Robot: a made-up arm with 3 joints. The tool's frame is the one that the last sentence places.
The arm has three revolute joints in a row. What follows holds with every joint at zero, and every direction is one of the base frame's.
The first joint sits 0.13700 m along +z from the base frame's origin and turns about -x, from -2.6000 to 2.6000 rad.
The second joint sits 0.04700 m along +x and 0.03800 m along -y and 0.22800 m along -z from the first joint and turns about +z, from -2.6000 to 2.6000 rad.
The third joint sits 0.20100 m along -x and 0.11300 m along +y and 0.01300 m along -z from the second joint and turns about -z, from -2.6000 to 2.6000 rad.
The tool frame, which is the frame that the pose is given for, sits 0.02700 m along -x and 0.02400 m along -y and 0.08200 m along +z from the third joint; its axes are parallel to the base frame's.
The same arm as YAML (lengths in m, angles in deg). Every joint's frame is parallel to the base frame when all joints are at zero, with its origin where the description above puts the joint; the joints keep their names.
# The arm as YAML. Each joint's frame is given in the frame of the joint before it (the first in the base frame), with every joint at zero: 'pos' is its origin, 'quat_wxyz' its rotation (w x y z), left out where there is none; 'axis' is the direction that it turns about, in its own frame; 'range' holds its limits. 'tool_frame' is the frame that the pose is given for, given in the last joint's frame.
length_unit: m
angle_unit: deg
joints:
  - joint: joint 1
    pos: [0.0, 0.0, 0.137]
    axis: "-x"
    range: [-148.97, 148.97]
  - joint: joint 2
    pos: [0.047, -0.038, -0.228]
    axis: "+z"
    range: [-148.97, 148.97]
  - joint: joint 3
    pos: [-0.201, 0.113, -0.013]
    axis: "-z"
    range: [-148.97, 148.97]
tool_frame:
  pos: [-0.027, -0.024, 0.082]

